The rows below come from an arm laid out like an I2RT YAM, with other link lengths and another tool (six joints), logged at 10 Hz.
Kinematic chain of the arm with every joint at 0, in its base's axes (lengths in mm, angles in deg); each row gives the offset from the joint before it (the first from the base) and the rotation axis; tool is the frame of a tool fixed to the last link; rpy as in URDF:
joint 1: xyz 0 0 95.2 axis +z
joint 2: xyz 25 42.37 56.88 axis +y
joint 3: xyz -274.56 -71.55 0 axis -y
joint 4: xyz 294 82.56 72 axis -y
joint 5: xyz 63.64 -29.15 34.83 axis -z
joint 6: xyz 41.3 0 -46.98 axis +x
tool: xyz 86 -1 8 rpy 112.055 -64.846 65.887
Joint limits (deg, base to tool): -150..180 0..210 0..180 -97..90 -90..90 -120..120
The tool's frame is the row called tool.
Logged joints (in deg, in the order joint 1, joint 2, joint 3, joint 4, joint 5, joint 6), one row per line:
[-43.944 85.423 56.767 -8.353 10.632 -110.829]
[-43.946 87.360 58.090 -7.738 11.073 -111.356]
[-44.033 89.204 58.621 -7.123 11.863 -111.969]
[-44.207 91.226 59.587 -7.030 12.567 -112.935]
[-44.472 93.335 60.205 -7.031 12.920 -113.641]
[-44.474 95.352 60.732 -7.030 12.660 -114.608]
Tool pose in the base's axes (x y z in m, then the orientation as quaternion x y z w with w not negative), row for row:
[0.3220 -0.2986 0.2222 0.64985 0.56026 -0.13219 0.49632]
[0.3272 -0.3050 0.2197 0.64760 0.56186 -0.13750 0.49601]
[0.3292 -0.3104 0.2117 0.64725 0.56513 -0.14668 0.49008]
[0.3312 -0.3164 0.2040 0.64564 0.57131 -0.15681 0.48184]
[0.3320 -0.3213 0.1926 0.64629 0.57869 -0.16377 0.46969]
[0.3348 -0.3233 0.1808 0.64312 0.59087 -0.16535 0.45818]
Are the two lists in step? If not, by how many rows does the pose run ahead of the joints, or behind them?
They are in step.
